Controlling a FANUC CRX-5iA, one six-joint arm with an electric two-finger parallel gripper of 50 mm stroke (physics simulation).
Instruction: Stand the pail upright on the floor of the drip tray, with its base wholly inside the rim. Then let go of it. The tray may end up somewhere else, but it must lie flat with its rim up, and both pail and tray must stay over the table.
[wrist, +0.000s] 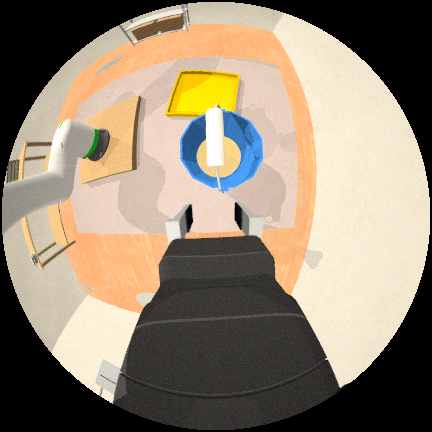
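Seen in the pictures: gripper, between the fingertips: (213, 211); arm's base, origin of its link: (97, 144).
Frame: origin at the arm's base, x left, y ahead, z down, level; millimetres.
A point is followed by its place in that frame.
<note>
The blue pail (252, 150) {x -28, y 613, z -88 mm} stands upright with its mouth toward the camera. A tan surface shows at its bottom. Its white handle grip (215, 140) {x -59, y 512, z -234 mm} lies across the mouth, running up and down the view, on thin wire ends. The yellow drip tray (207, 92) {x 224, y 448, z 33 mm} lies flat with its rim up, just above the pail in the view; the pail covers part of the view of its near edge. Whether the two touch cannot be told. My gripper (213, 211) {x -159, y 521, z -295 mm} is open and empty, its fingertips below the pail and the handle in the view.
The robot's base stands on a wooden board (122, 135) {x 21, y 147, z 2 mm} at the left, with the white arm (65, 150) {x -47, y 56, z -214 mm} above it. A grey-pink mat (150, 200) {x -231, y 296, z 37 mm} lies on the orange wooden table (120, 260). A shelf rack stands beyond the far edge, and a wooden frame stands at the left.
</note>
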